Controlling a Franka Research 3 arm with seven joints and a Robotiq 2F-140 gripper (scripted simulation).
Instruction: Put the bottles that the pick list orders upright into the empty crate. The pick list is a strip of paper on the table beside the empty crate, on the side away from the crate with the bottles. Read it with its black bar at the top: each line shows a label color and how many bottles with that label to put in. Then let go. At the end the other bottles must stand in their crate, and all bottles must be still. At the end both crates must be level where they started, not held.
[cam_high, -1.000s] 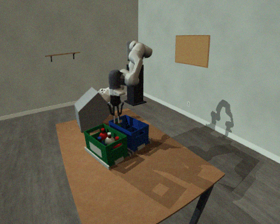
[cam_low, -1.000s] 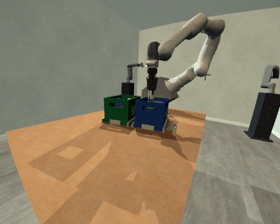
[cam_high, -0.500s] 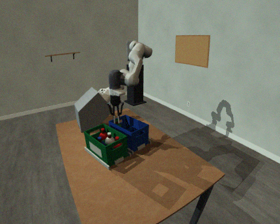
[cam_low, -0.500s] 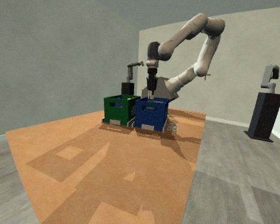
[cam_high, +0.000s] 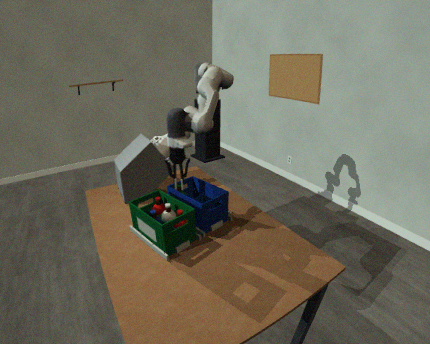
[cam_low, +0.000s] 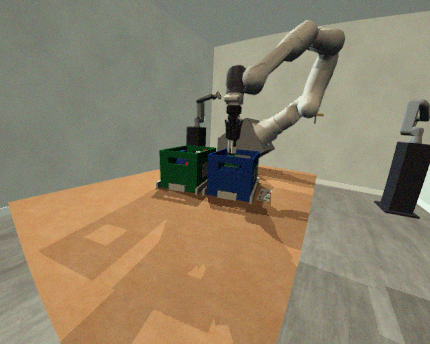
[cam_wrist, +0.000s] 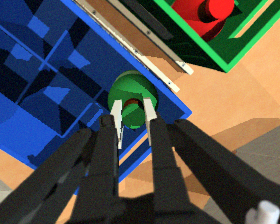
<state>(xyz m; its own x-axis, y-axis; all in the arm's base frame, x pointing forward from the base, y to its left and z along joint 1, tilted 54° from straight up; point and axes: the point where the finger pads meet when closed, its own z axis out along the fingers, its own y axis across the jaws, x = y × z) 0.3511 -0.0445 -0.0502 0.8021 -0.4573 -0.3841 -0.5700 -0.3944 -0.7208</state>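
Right now my hand is 8 cm above the green bottle. From my hand the other things lie so: white bottle: 11 cm ahead, 13 cm to the right, 11 cm below; green crate: 12 cm ahead, 17 cm to the right, 11 cm below; blue crate: 8 cm ahead, 6 cm to the left, 11 cm below.
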